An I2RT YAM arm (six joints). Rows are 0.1 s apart.
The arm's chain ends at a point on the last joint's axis. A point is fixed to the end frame.
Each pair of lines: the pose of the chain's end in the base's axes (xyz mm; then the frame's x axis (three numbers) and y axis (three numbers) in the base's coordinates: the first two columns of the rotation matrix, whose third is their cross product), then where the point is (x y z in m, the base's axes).
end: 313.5 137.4 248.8 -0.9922 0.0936 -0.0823 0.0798 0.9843 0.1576
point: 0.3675 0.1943 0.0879
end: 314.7 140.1 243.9 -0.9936 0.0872 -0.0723 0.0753 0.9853 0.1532
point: 0.3667 0.1968 0.0823
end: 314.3 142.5 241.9 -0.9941 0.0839 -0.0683 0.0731 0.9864 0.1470
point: 0.3654 0.1984 0.0797
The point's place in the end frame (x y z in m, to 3 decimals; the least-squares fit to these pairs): -0.035 0.035 0.172
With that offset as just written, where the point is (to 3 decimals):
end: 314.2 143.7 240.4 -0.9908 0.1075 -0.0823 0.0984 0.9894 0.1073
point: 0.368 0.191 0.077
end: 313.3 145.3 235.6 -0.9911 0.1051 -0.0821 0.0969 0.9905 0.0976
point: 0.367 0.192 0.071
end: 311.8 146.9 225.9 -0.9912 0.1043 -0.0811 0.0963 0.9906 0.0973
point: 0.365 0.193 0.062
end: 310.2 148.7 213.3 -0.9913 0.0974 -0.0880 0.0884 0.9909 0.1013
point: 0.365 0.196 0.049
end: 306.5 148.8 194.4 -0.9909 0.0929 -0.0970 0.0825 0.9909 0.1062
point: 0.362 0.197 0.031
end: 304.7 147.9 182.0 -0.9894 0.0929 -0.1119 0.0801 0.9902 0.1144
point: 0.363 0.197 0.020
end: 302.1 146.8 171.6 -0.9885 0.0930 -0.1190 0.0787 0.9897 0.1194
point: 0.362 0.197 0.010
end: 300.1 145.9 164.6 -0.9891 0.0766 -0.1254 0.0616 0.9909 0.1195
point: 0.360 0.197 0.004
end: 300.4 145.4 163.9 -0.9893 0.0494 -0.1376 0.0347 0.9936 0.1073
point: 0.361 0.196 0.003
